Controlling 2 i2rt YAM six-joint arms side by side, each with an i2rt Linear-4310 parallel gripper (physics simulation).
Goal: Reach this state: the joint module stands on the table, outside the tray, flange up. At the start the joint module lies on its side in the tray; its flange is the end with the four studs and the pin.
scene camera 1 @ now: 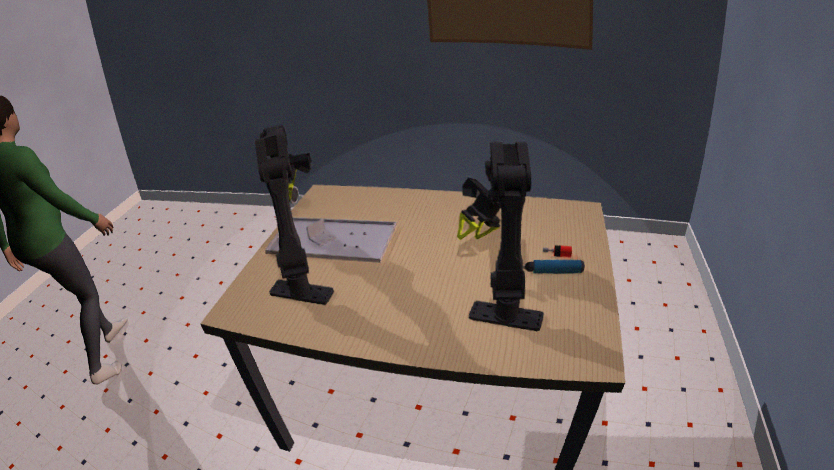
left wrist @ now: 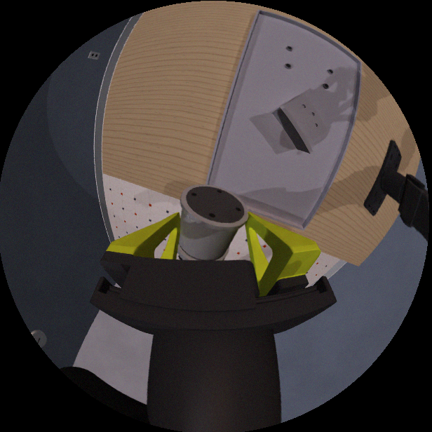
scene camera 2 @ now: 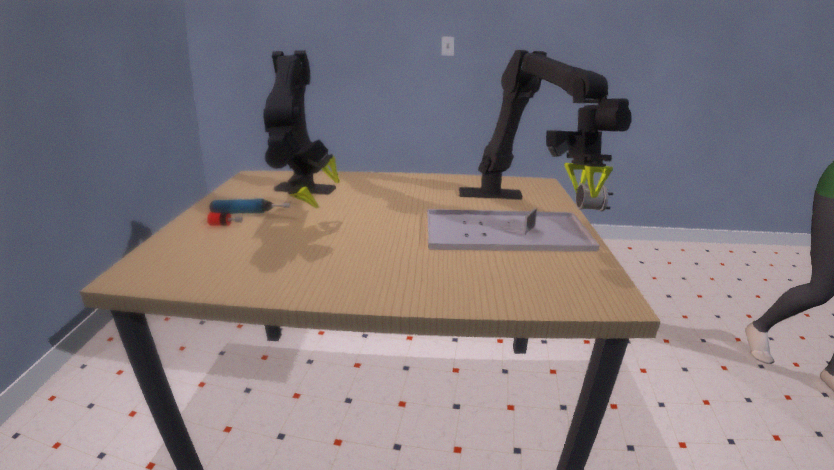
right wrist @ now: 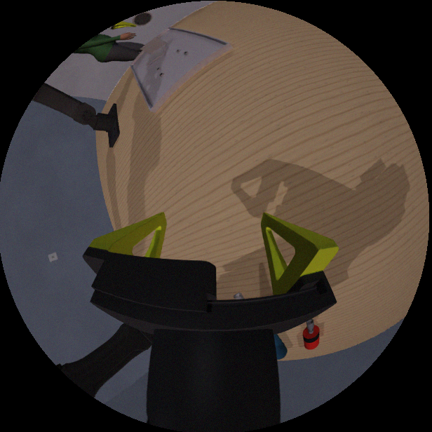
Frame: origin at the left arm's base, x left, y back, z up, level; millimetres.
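Seen in the pictures: left gripper, fingertip midpoint: [scene camera 1: 290, 194] [scene camera 2: 586, 195]; right gripper, fingertip midpoint: [scene camera 1: 467, 238] [scene camera 2: 328, 195]; left arm's base at its link origin: [scene camera 1: 301, 293] [scene camera 2: 490, 194]; right arm's base at its link origin: [scene camera 1: 506, 317].
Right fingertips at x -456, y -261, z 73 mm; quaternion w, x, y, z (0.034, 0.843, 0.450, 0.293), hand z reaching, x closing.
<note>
Offsets run from my right fingertips to a thing's top centre. "*": to the spot under its first point.
The grey joint module @(dz +90, dx +670, dy -98 mm) [scene camera 1: 294, 195] [scene camera 2: 592, 198] [left wrist: 207, 232] [right wrist: 143, 19] is held in the air on its side, above table height near the tray's outer end. Its studs point away from the tray in scene camera 2. Its dark plain end, with small holes, faces the left wrist camera. My left gripper [scene camera 2: 585, 191] [left wrist: 212, 217] is shut on it, a finger on each side. The grey tray @(dz -57, dx +479, dy -30 mm) [scene camera 1: 373, 242] [scene camera 2: 501, 246] [left wrist: 240, 150] [right wrist: 200, 56] lies on the table. My right gripper [scene camera 1: 469, 237] [scene camera 2: 327, 193] [right wrist: 213, 217] is open and empty above the table, far from the module.
A grey angled bracket [scene camera 1: 318, 231] [scene camera 2: 529, 221] [left wrist: 300, 125] stands in the tray, near several small holes. A blue tool @(* dz -40, dx -284, dy +48 mm) [scene camera 1: 557, 266] [scene camera 2: 236, 206] and a red tool @(dz -39, dx -284, dy -57 mm) [scene camera 1: 563, 251] [scene camera 2: 218, 218] [right wrist: 311, 337] lie near the right arm. A person [scene camera 1: 35, 192] stands beyond the table's tray end.
</note>
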